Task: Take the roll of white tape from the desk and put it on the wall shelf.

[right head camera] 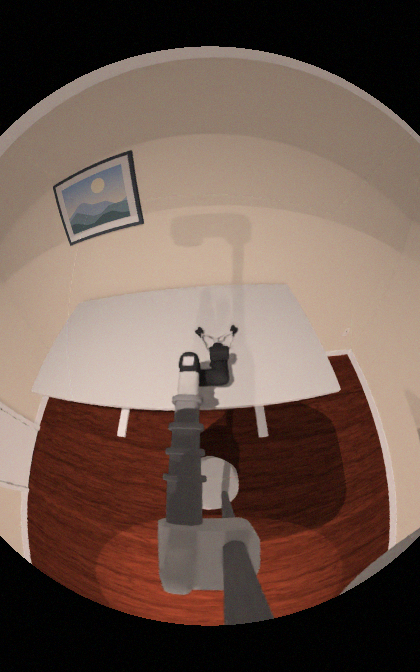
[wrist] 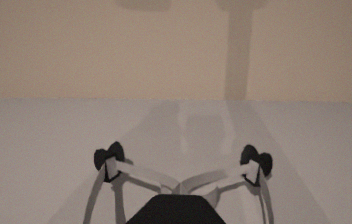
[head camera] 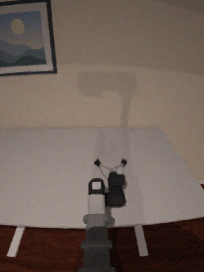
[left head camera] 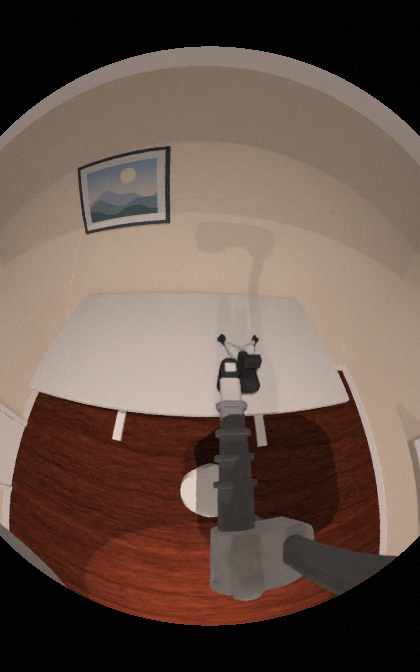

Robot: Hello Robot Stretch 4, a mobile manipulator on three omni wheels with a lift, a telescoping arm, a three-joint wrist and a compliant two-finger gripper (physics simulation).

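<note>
My gripper (head camera: 110,163) (left head camera: 238,339) (right head camera: 217,330) (wrist: 182,156) is open, with its two dark fingertips wide apart and no object between them. It is over the right part of the white desk (head camera: 45,175) (left head camera: 125,350) (right head camera: 115,345) (wrist: 40,135), pointing toward the wall behind. In the wrist view the back edge of the desk runs across beyond the fingertips. The roll of white tape does not show in any view. The wall shelf does not show in any view either.
A framed mountain picture (head camera: 22,37) (left head camera: 125,190) (right head camera: 97,200) hangs on the wall at the left. A shadow of the robot falls on the wall and desk. A whitish round object (left head camera: 192,492) (right head camera: 212,485) is low near the floor, partly behind the arm.
</note>
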